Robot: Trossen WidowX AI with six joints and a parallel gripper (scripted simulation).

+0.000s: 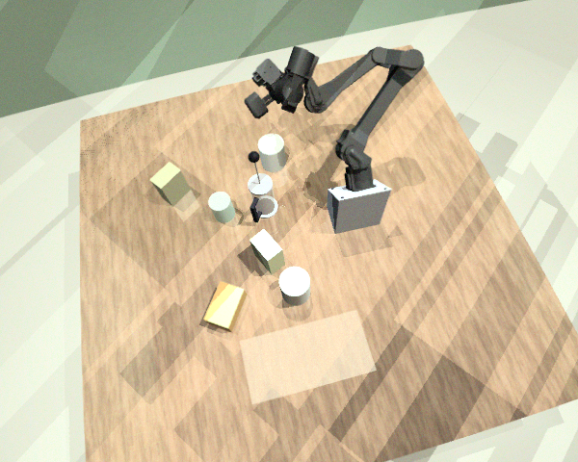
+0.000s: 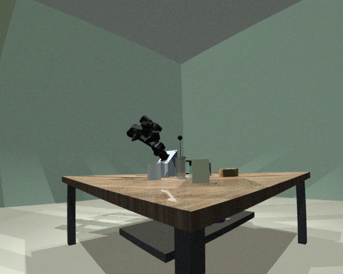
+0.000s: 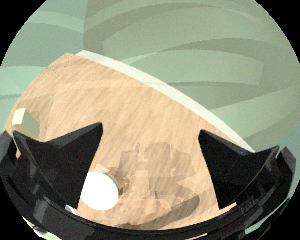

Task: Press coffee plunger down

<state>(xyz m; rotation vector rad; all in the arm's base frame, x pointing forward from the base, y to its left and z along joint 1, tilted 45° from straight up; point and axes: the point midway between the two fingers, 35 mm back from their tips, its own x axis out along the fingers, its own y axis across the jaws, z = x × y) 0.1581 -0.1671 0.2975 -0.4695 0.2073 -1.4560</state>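
Now: gripper tip 270 mm to the right of the coffee press, 110 mm short of it and 100 mm above it. The rest, counted from my gripper tip: pale green cylinder (240 mm to the left, 230 mm ahead, 180 mm below); then orange box (530 mm to the left, 280 mm ahead, 200 mm below).
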